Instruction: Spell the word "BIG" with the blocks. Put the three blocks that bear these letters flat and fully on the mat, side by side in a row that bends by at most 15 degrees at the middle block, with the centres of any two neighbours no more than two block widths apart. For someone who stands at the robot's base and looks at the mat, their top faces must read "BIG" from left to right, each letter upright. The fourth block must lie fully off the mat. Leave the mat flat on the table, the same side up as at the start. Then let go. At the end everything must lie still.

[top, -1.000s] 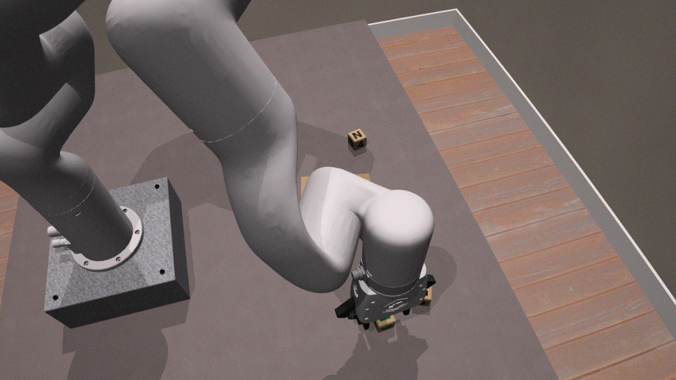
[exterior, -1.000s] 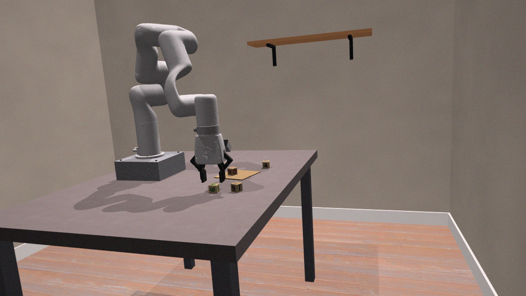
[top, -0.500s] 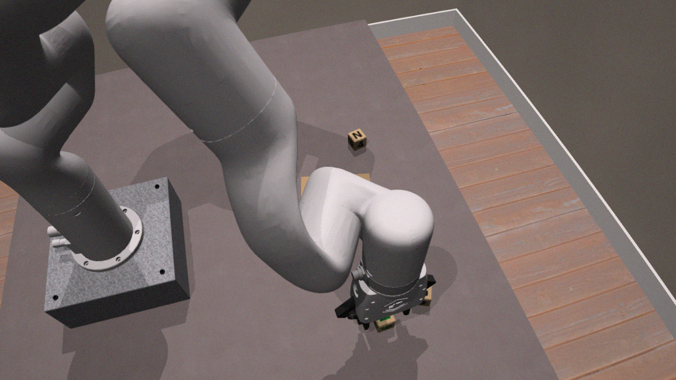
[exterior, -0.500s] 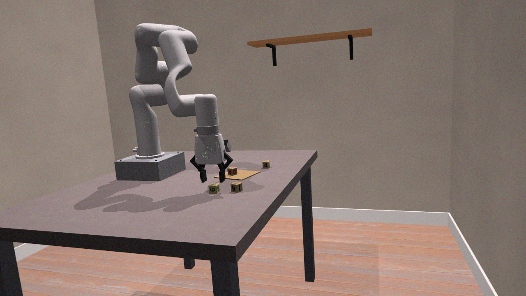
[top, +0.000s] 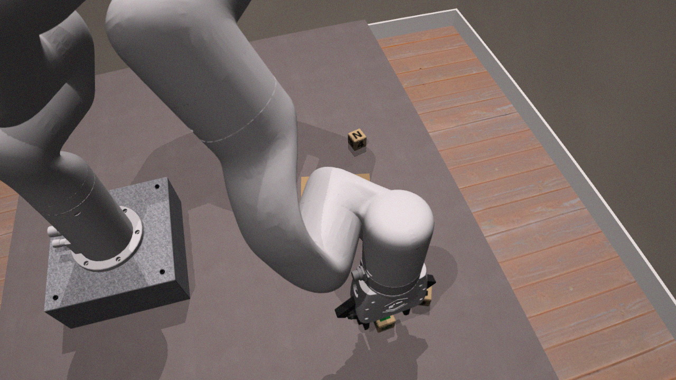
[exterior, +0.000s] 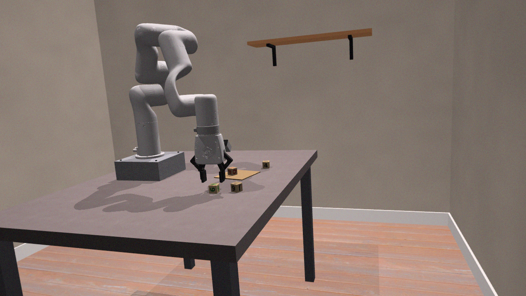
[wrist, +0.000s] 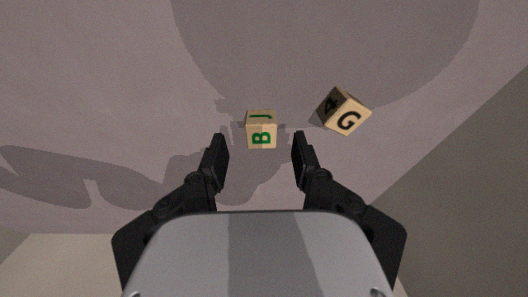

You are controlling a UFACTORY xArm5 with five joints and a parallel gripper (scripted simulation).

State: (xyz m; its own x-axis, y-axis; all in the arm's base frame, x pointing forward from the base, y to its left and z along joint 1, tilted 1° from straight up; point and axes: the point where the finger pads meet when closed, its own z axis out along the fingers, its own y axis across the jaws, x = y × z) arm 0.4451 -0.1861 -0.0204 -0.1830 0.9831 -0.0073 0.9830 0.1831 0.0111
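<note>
My hand is 40 mm above the B block. Round my hand: tan mat (40 mm behind, 250 mm to the left, 50 mm below); G block (70 mm ahead, 30 mm to the left, 40 mm below).
</note>
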